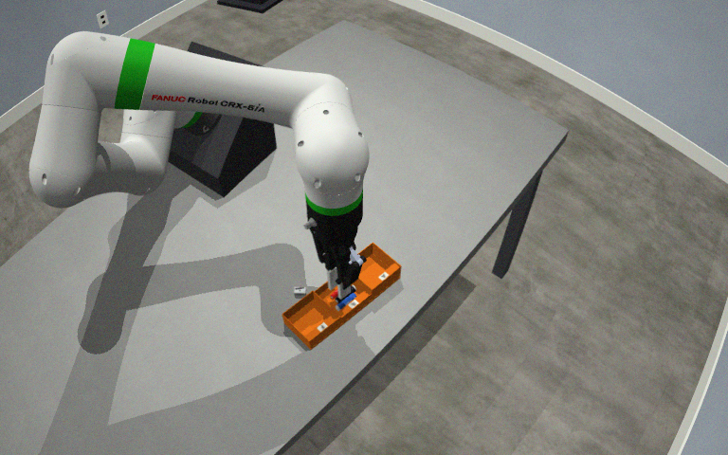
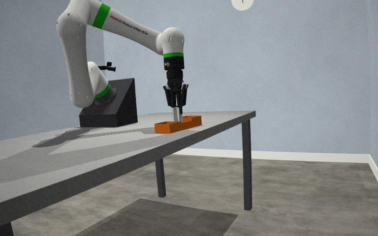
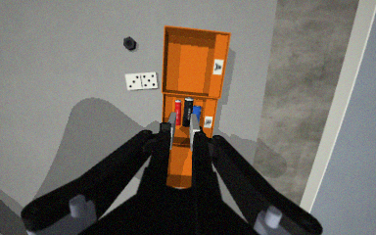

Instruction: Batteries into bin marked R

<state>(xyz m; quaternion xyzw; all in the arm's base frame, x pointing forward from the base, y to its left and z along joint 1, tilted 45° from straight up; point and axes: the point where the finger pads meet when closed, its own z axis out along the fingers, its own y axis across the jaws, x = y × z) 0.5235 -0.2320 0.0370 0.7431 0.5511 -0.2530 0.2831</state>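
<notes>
Right now my hand is 4 cm above the orange bin and 1 cm short of it. Round my hand: black battery (5 cm below, 1 cm to the left, 1 cm ahead); then blue battery (5 cm below, 2 cm ahead, 1 cm to the right); then red battery (5 cm below, 1 cm to the left, 1 cm behind).
</notes>
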